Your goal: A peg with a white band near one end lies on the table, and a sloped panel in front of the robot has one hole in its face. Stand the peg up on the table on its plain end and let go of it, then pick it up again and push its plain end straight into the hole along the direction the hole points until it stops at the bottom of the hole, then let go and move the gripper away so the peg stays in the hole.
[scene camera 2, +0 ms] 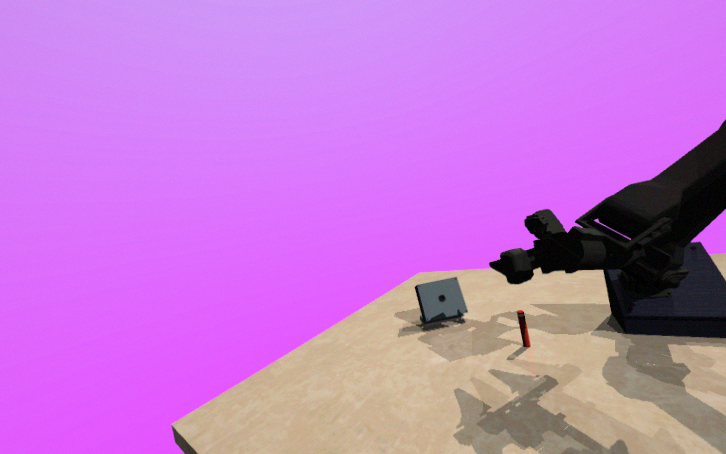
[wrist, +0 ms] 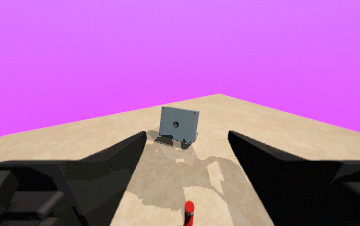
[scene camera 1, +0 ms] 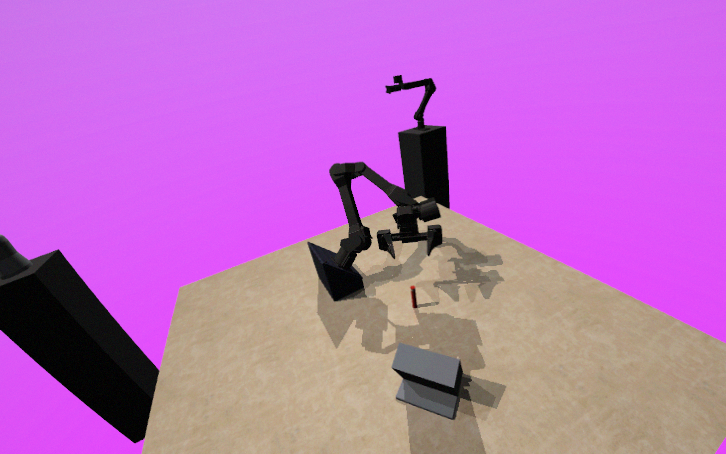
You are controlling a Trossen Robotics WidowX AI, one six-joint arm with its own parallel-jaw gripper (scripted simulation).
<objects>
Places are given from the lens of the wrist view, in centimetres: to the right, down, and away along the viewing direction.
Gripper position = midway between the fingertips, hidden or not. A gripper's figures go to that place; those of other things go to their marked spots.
my gripper (wrist: 186, 134): 1, 2, 11
grey sloped panel (wrist: 186, 131): 2, 6, 36
</objects>
